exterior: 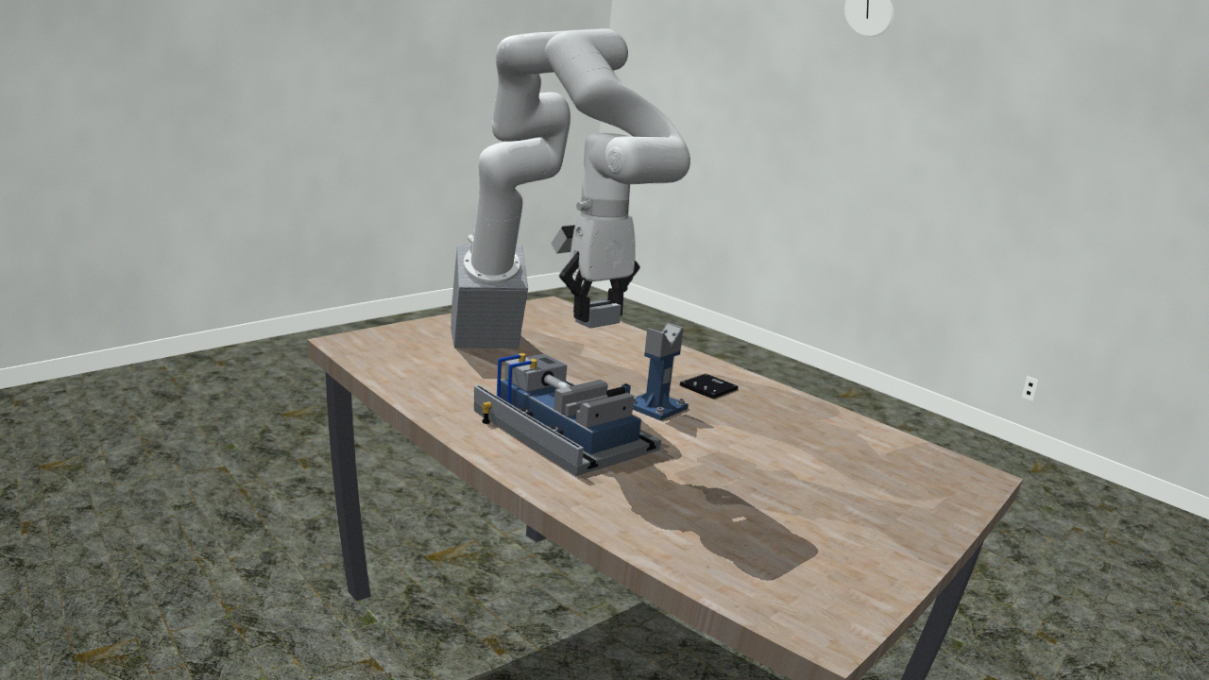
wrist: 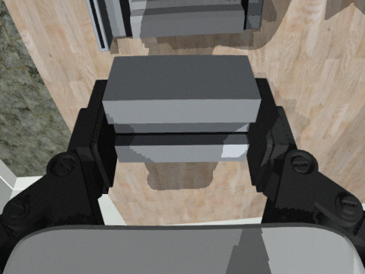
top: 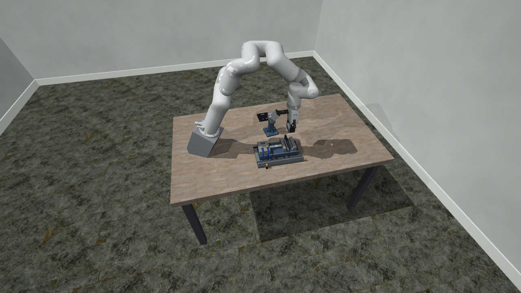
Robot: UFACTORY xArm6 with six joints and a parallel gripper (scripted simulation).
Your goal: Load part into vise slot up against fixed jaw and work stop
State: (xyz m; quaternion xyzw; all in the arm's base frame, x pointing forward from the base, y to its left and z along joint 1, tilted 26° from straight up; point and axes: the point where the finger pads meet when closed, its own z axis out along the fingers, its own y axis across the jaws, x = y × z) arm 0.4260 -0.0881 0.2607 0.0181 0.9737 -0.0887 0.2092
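Right now my hand is 17 cm above the fixed jaw, 3 cm short of it and 1 cm to the right of it. Round my hand: dark work stop rod: 16 cm below, 6 cm to the left; grey block: right at my hand; moving jaw: 17 cm below, 3 cm behind, 1 cm to the left.
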